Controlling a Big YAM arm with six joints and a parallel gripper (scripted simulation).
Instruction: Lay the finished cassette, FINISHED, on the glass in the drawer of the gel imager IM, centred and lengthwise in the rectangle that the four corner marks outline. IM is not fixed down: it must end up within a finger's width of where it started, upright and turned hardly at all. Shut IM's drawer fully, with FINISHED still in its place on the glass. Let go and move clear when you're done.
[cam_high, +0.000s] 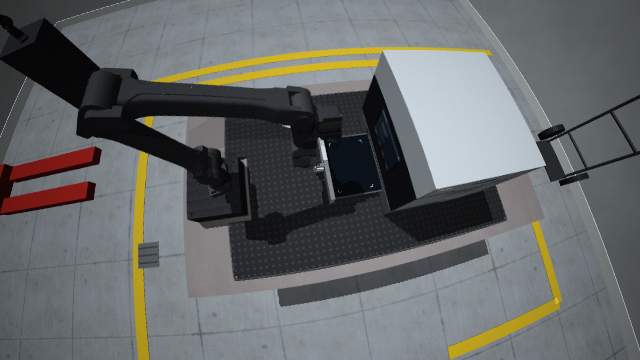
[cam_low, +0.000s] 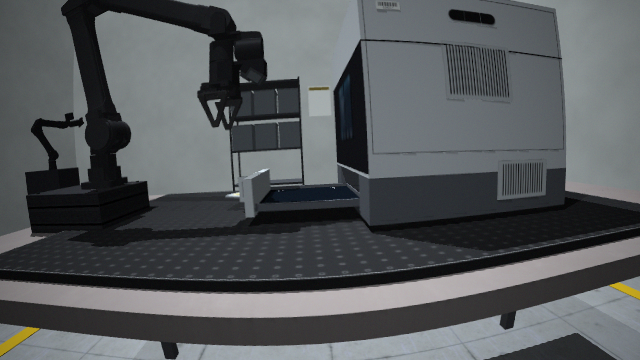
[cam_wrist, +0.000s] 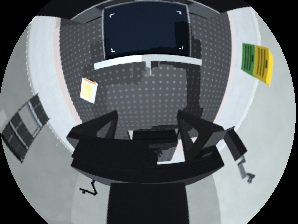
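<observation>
Now: hand 240 mm to the right of the finished cassette, 200 mm above it and 50 mm short of it. Round my hand: drawer (190 mm ahead, 150 mm below, 40 mm to the right).
</observation>
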